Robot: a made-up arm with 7 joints. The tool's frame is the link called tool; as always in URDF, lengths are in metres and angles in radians. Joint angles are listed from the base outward. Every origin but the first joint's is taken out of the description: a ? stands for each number. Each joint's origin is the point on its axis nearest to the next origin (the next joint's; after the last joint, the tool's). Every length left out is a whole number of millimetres.
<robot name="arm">
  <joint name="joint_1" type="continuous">
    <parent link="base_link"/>
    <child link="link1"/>
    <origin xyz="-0.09 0 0.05"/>
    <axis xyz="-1 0 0"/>
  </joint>
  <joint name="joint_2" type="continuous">
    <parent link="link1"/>
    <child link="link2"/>
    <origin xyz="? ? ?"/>
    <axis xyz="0 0 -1"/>
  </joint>
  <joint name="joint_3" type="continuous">
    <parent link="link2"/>
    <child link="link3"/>
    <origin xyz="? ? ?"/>
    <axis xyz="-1 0 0"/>
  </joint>
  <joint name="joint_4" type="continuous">
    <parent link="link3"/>
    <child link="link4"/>
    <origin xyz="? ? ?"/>
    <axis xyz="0 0 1"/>
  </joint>
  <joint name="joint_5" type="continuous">
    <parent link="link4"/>
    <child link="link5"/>
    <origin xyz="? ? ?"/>
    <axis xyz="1 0 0"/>
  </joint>
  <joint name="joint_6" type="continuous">
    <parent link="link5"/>
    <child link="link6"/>
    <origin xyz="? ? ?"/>
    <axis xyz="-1 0 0"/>
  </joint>
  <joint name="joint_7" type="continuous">
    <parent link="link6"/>
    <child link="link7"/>
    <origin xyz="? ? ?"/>
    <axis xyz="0 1 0"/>
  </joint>
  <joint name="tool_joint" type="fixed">
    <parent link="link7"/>
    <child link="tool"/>
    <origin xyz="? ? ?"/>
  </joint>
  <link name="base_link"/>
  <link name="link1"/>
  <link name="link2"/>
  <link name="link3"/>
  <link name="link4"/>
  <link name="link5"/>
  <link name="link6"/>
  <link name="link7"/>
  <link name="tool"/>
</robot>
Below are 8 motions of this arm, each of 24 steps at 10 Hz.
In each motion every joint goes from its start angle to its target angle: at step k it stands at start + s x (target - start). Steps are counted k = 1, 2, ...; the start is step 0. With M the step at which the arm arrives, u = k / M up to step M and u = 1 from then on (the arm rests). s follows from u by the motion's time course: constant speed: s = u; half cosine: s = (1 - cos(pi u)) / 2; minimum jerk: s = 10 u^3 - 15 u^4 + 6 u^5.
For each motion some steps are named. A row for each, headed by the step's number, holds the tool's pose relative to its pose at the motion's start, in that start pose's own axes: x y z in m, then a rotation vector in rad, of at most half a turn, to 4 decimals.
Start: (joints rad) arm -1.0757 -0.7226 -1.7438 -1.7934 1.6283 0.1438 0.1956
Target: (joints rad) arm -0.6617 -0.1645 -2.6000 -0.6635 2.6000 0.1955 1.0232
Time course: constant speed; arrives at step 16
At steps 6, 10, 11, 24:
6: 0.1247 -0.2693 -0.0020 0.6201 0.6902 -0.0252
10: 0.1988 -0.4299 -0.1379 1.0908 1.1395 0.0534
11: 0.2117 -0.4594 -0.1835 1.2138 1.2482 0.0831
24: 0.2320 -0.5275 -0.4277 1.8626 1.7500 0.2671

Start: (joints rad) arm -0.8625 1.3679 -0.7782 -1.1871 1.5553 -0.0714 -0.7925
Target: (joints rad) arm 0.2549 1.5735 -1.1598 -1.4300 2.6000 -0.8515 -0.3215
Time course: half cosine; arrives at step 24
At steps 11, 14, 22, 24:
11: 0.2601 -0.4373 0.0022 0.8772 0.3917 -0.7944
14: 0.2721 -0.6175 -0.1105 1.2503 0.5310 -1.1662
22: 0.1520 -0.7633 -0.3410 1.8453 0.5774 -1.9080
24: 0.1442 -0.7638 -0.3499 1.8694 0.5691 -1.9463

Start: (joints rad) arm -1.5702 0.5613 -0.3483 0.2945 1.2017 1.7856 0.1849
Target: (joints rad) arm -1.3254 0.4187 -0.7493 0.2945 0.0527 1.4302 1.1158
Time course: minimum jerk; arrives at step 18
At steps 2, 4, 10, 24:
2: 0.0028 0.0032 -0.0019 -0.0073 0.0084 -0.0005
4: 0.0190 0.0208 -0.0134 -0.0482 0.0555 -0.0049
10: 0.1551 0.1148 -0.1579 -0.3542 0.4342 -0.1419
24: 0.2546 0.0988 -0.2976 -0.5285 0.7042 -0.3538

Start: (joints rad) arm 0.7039 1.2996 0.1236 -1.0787 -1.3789 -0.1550 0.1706
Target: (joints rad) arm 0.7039 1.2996 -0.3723 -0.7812 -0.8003 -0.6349 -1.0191
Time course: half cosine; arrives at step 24
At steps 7, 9, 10, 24:
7: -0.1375 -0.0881 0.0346 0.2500 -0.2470 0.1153
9: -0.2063 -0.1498 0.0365 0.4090 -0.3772 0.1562
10: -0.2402 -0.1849 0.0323 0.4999 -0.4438 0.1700
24: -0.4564 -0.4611 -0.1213 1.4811 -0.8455 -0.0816

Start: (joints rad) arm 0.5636 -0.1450 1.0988 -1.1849 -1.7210 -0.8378 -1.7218
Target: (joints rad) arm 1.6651 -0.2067 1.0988 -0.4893 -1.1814 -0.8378 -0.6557
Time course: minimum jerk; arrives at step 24
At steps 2, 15, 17, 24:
2: -0.0019 -0.0004 -0.0033 -0.0012 -0.0012 -0.0004
15: -0.0839 -0.2719 -0.4244 0.0419 -0.0961 0.1388
17: -0.0578 -0.3423 -0.4775 0.0614 -0.0819 0.2165
24: -0.0089 -0.4287 -0.5322 0.0736 -0.0468 0.3342

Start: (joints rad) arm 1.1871 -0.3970 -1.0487 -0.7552 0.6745 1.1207 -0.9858
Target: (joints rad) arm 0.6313 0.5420 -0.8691 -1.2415 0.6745 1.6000 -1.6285
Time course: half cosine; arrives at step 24
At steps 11, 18, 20, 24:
11: 0.0342 0.2805 -0.1467 -0.2723 -0.1747 -0.3308
18: 0.2574 0.4835 -0.2660 -0.5606 -0.0919 -0.5510
20: 0.3108 0.5072 -0.2878 -0.6092 -0.0513 -0.5779
24: 0.3571 0.5232 -0.3063 -0.6474 -0.0117 -0.5968

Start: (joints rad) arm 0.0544 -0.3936 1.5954 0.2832 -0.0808 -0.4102 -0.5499
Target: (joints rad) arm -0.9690 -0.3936 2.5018 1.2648 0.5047 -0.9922 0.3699
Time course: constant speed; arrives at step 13
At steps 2, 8, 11, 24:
2: 0.0582 -0.0062 0.0034 0.2041 0.1810 -0.0136
8: 0.2850 0.0006 -0.0958 0.8366 0.8142 0.0575
11: 0.3932 0.0514 -0.1915 1.1769 1.1523 0.1557
24: 0.4519 0.1101 -0.2547 1.4177 1.3735 0.2480

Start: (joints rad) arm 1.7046 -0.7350 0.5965 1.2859 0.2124 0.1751 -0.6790
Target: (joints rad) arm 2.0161 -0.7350 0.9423 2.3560 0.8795 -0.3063 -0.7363
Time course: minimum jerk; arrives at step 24
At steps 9, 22, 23, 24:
9: 0.0423 -0.2018 0.1767 0.4449 0.2105 0.0122
22: 0.3538 -0.6759 0.1595 1.4134 1.1705 -0.2866
23: 0.3553 -0.6776 0.1575 1.4177 1.1780 -0.2896
24: 0.3556 -0.6778 0.1572 1.4183 1.1792 -0.2901

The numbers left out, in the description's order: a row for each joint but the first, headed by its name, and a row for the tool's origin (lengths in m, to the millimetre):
joint_2: 0 -0.17 0.11
joint_3: -0.54 -0.04 0
joint_4: 0 0.05 -0.22
joint_5: -0.12 0.06 0
joint_6: 0 0.11 -0.07
joint_7: 0 0.15 -0.06
tool: 0 0 0.36

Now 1 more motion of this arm.
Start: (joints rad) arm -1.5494 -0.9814 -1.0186 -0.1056 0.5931 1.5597 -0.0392
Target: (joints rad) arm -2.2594 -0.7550 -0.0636 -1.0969 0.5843 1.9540 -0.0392
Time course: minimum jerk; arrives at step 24
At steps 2, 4, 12, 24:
2: 0.0017 0.0024 -0.0038 -0.0048 0.0009 -0.0039
4: 0.0123 0.0164 -0.0267 -0.0329 0.0067 -0.0279
12: 0.2871 0.1506 -0.3563 -0.3636 0.1531 -0.4776
24: 0.6807 0.0616 -0.6091 -0.4599 0.4866 -1.0282

